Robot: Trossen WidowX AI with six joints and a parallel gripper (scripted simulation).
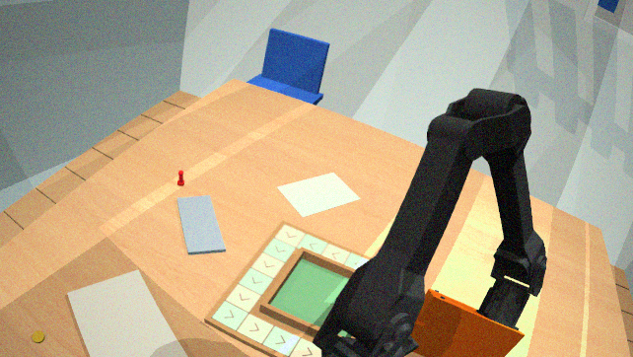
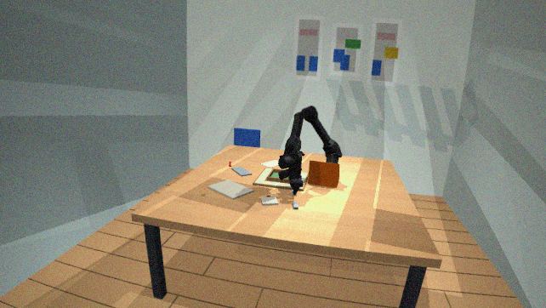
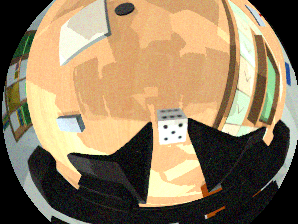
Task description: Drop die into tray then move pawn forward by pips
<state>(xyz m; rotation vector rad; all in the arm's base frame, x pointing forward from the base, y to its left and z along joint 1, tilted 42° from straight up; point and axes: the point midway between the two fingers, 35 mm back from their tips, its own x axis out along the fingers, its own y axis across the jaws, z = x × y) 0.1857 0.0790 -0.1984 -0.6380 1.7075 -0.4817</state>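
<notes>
The purple pawn lies 18 cm to the right of my gripper tip, 3 cm behind it and 2 cm above it. From my gripper tip the other things lie so: white pad 12 cm ahead, 11 cm to the left; white die right at my gripper tip; green dice tray 21 cm to the right, 8 cm ahead.
</notes>
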